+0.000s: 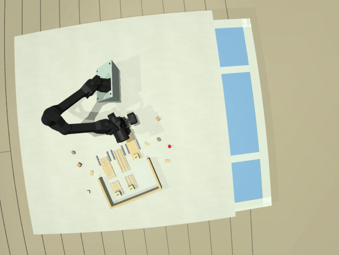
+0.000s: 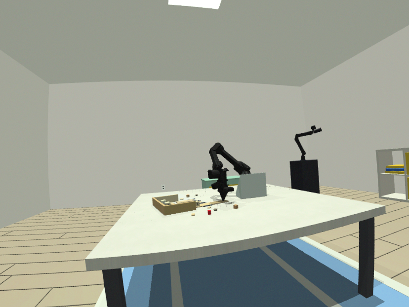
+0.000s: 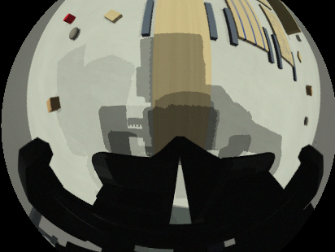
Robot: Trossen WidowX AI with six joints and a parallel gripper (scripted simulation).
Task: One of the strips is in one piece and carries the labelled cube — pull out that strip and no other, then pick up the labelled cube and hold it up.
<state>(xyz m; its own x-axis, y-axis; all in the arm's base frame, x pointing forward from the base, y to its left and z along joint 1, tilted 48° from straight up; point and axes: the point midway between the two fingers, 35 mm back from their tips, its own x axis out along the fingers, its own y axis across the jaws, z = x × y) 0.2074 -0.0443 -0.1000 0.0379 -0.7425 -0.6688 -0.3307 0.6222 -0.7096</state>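
The tan strip lies 9 cm ahead of my gripper tip and 3 cm to the left of it. From my gripper tip the other things lie so: red cylinder 14 cm ahead, 27 cm to the left, 1 cm above.
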